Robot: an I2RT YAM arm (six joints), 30 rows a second.
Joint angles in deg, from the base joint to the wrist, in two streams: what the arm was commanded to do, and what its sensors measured. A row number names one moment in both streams.
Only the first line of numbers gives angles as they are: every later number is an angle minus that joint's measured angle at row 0.
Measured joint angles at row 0:
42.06, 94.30, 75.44, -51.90, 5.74, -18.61
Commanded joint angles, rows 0 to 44:
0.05, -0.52, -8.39, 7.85, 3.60, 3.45
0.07, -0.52, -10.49, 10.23, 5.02, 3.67
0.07, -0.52, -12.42, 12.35, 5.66, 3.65
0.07, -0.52, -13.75, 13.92, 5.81, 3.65
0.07, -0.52, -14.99, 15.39, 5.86, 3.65
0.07, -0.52, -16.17, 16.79, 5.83, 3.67
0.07, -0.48, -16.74, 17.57, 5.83, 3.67
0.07, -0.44, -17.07, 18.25, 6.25, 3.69
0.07, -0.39, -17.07, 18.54, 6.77, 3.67
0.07, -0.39, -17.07, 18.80, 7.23, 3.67
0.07, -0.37, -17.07, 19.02, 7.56, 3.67
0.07, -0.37, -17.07, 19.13, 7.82, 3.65
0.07, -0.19, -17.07, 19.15, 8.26, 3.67
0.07, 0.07, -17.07, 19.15, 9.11, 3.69
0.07, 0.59, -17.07, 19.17, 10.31, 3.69
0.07, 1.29, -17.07, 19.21, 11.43, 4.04
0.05, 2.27, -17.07, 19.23, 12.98, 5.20
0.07, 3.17, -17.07, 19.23, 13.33, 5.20
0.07, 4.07, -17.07, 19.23, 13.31, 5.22
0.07, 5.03, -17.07, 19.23, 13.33, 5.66
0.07, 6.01, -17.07, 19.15, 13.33, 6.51
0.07, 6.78, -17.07, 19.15, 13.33, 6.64
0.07, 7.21, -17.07, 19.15, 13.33, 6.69
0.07, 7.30, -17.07, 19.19, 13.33, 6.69
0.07, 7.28, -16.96, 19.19, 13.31, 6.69
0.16, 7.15, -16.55, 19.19, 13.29, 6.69
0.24, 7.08, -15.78, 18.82, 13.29, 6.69
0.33, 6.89, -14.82, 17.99, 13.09, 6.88
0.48, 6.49, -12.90, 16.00, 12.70, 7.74
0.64, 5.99, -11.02, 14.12, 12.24, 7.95
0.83, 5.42, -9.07, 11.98, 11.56, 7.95
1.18, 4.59, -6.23, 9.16, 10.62, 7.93
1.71, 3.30, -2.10, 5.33, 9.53, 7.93
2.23, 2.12, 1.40, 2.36, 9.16, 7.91
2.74, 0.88, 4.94, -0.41, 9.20, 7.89
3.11, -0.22, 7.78, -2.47, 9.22, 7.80
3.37, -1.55, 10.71, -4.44, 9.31, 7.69
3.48, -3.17, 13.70, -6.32, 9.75, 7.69
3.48, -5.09, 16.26, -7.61, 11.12, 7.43
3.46, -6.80, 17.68, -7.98, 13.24, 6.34
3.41, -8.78, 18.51, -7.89, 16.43, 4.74
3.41, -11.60, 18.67, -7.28, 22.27, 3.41
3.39, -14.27, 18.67, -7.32, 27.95, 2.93
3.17, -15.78, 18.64, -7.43, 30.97, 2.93
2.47, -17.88, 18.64, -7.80, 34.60, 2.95
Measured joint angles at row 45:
3.41, -11.56, 17.99, -7.08, 18.51, 4.92
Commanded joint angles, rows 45 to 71:
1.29, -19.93, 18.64, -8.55, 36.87, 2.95
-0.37, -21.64, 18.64, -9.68, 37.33, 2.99
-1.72, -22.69, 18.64, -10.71, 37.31, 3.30
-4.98, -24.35, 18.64, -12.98, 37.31, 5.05
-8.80, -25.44, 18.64, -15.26, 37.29, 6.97
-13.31, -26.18, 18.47, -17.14, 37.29, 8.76
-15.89, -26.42, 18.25, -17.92, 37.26, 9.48
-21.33, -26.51, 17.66, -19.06, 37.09, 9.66
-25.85, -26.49, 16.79, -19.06, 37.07, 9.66
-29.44, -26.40, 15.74, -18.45, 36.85, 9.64
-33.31, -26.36, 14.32, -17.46, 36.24, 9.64
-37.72, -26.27, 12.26, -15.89, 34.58, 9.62
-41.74, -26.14, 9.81, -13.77, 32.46, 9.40
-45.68, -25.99, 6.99, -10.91, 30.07, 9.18
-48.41, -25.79, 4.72, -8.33, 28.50, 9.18
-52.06, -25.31, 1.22, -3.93, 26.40, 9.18
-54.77, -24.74, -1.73, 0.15, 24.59, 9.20
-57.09, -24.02, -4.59, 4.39, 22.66, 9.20
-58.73, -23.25, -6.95, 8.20, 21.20, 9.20
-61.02, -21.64, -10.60, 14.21, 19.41, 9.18
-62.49, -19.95, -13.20, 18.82, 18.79, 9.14
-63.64, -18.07, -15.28, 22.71, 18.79, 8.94
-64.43, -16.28, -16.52, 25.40, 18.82, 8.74
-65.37, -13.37, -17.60, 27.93, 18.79, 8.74
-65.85, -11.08, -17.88, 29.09, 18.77, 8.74
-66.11, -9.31, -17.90, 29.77, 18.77, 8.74
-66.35, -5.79, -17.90, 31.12, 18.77, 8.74
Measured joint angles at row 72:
-65.44, -11.71, -16.94, 28.98, 20.13, 8.26
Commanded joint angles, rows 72 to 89:
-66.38, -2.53, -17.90, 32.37, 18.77, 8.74
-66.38, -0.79, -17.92, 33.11, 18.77, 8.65
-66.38, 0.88, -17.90, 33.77, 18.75, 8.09
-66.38, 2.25, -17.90, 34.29, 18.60, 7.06
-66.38, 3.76, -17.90, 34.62, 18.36, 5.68
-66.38, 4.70, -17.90, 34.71, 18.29, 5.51
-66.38, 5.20, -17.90, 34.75, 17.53, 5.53
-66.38, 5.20, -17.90, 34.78, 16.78, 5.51
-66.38, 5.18, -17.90, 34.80, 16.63, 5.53
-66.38, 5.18, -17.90, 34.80, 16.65, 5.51
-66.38, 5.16, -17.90, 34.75, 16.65, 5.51
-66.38, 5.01, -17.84, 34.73, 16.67, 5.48
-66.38, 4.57, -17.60, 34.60, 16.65, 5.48
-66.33, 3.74, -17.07, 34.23, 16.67, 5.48
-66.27, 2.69, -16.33, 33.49, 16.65, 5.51
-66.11, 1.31, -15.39, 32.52, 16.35, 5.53
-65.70, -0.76, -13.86, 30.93, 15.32, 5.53
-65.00, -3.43, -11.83, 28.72, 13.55, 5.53
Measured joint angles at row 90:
-66.18, 3.54, -17.01, 31.47, 16.78, 5.40
